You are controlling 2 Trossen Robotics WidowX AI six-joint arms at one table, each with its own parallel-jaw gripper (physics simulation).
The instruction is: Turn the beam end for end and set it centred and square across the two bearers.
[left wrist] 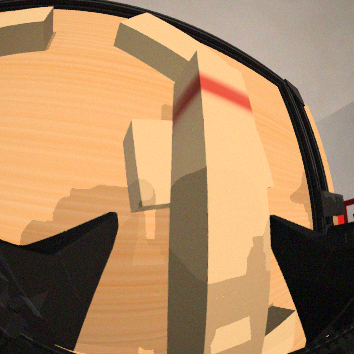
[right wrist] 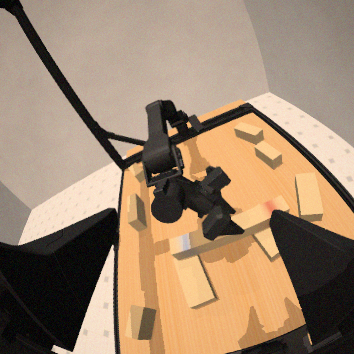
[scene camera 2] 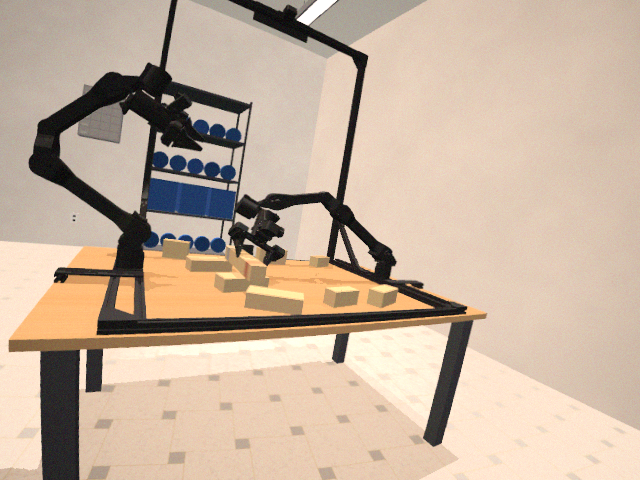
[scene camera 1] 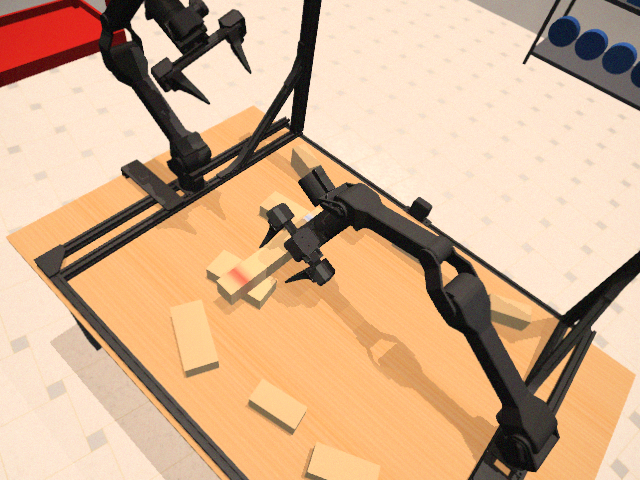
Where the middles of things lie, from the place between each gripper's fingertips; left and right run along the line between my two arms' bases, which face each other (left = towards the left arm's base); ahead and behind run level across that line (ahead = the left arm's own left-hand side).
Now: left hand 30 mm past the beam [scene camera 1: 235,284] and 10 mm to the left of it.
I see the beam 320 mm below my right hand, 160 mm to the left of it and 20 mm ahead of it.
